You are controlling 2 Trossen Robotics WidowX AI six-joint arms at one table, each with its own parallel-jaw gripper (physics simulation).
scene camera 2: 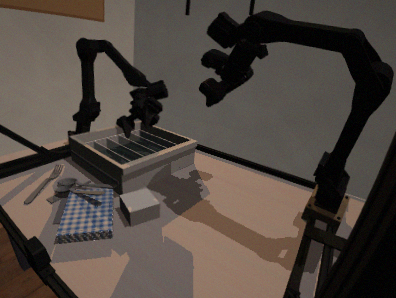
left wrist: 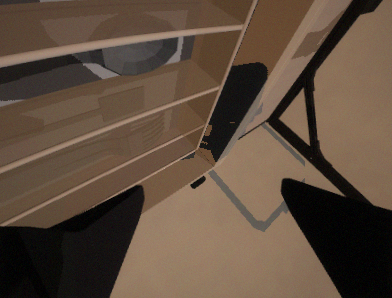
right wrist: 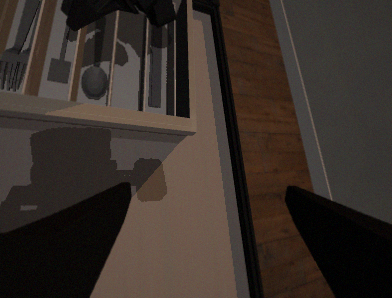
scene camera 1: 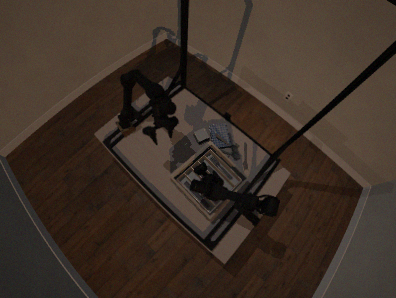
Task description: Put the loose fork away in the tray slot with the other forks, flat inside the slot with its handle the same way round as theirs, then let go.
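Observation:
The loose fork [scene camera 1: 245,156] [scene camera 2: 44,185] lies flat on the table beside the tray [scene camera 1: 191,161] [scene camera 2: 160,157] [right wrist: 150,118], tines toward the back in scene camera 2. The tray forks [right wrist: 12,72] lie in a slot at the left of the right wrist view, tines toward the near wall; fork tines [left wrist: 148,133] also show dimly behind a divider in the left wrist view. My left gripper [scene camera 1: 197,177] [scene camera 2: 138,126] [left wrist: 212,188] is open and empty, low over the tray. My right gripper [scene camera 1: 163,139] [scene camera 2: 207,77] [right wrist: 209,191] is open and empty, high above the table, away from the fork.
A blue checked cloth [scene camera 1: 219,135] [scene camera 2: 86,215] lies beside a white box [scene camera 1: 201,135] [scene camera 2: 140,206]. Loose spoons [scene camera 2: 65,185] lie by the cloth, near the fork. A spoon [right wrist: 94,82] lies in another tray slot. Dark frame posts [scene camera 1: 184,45] rise at the table edge.

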